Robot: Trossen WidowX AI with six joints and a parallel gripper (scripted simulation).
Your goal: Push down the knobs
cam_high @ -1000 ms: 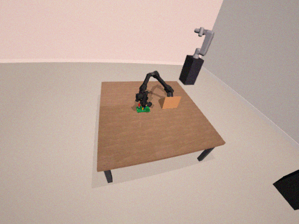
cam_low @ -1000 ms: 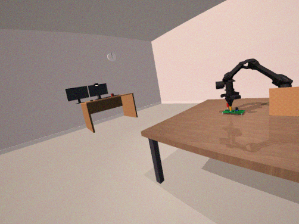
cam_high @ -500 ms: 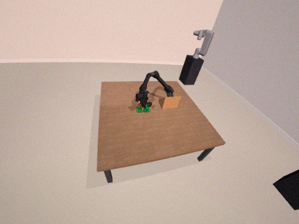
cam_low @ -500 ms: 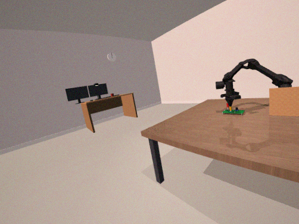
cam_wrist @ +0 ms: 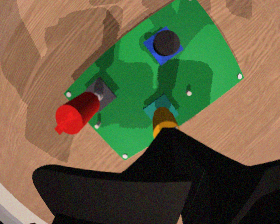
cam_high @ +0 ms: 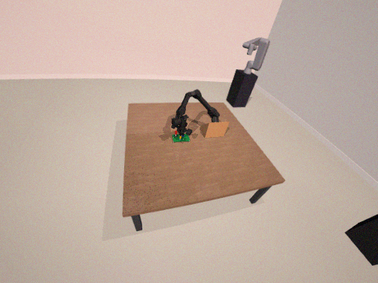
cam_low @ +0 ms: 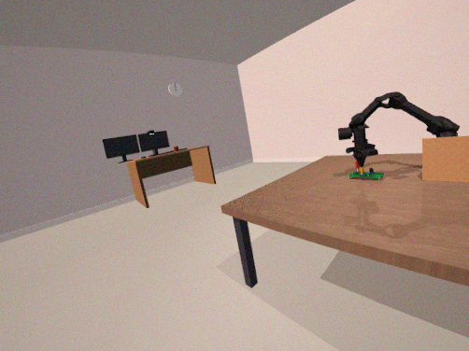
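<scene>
Right now the yellow knob is 10 mm below my gripper tip. Round my gripper tip: red knob (30 mm ahead, 50 mm to the right).
</scene>
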